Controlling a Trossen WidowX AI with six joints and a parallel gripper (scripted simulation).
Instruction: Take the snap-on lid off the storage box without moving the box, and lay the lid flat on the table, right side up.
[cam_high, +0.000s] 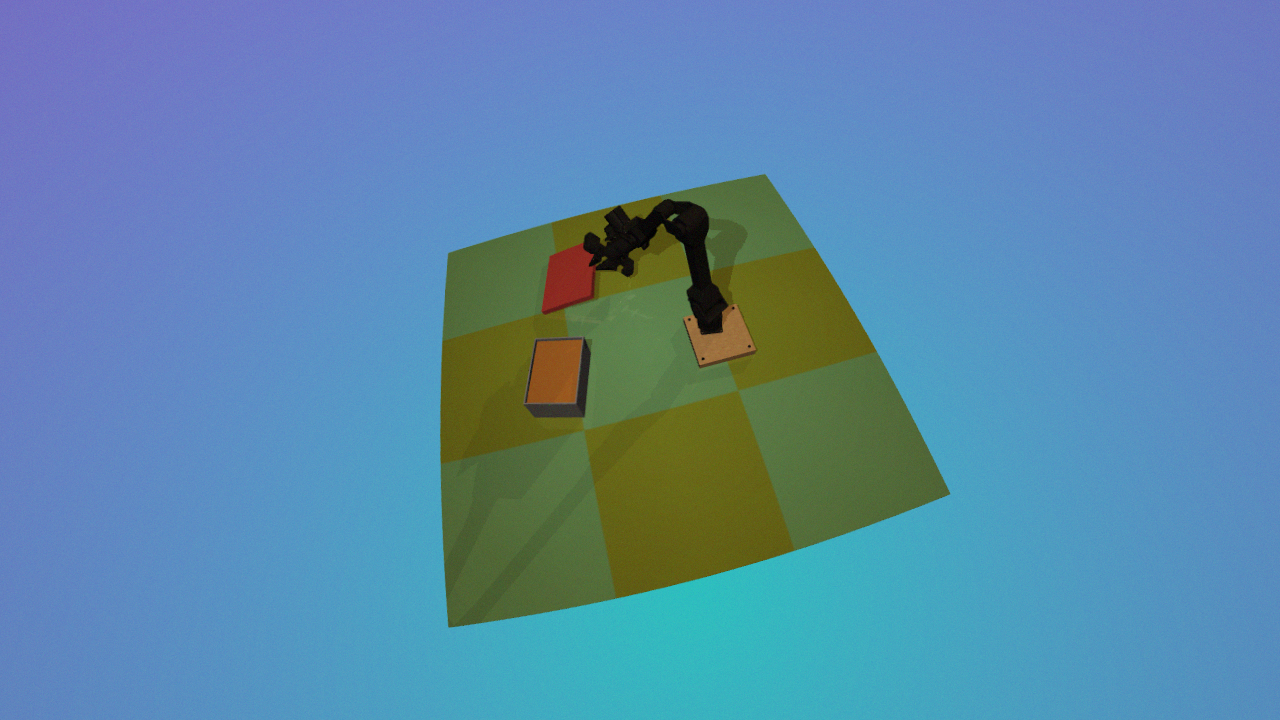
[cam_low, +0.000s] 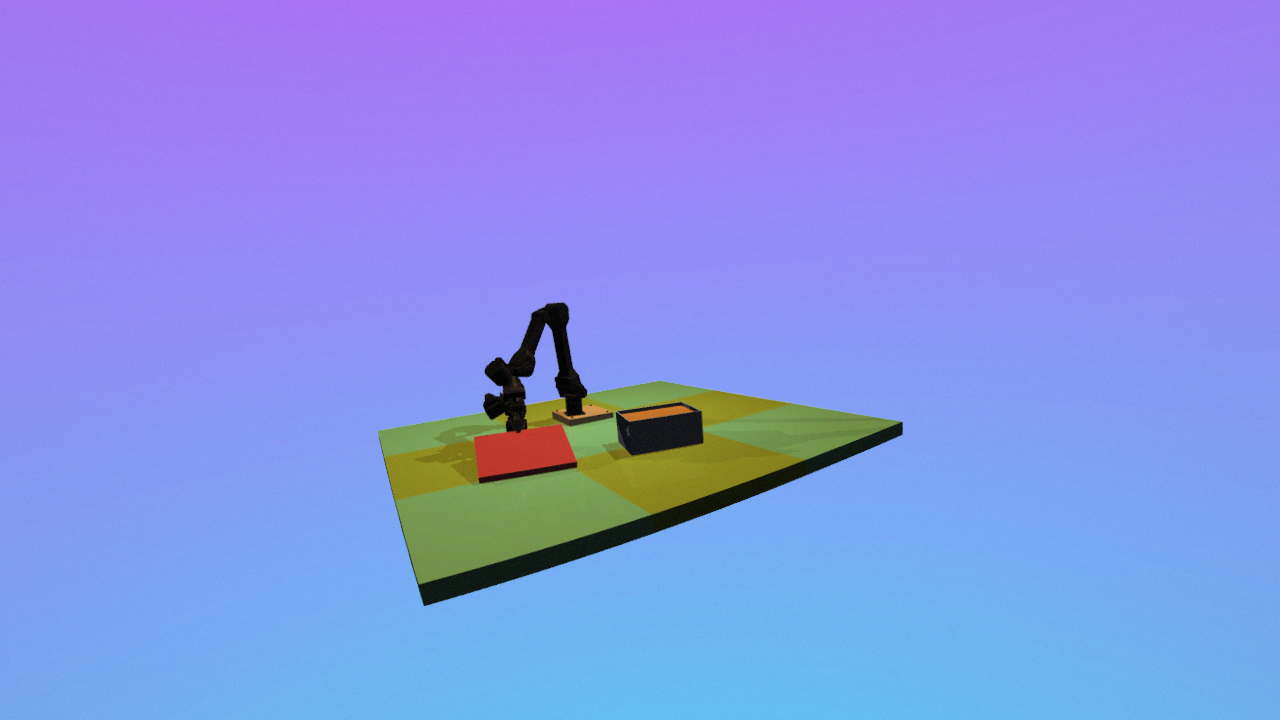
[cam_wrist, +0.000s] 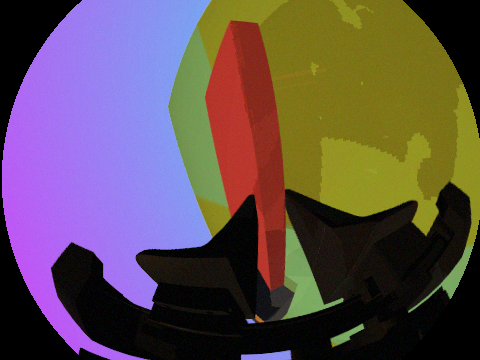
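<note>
Now: gripper tip 8 cm short of the red lid and 2 cm above it. The rest, counted from my gripper tip: storage box (38 cm to the left, 10 cm ahead, 2 cm below).
</note>
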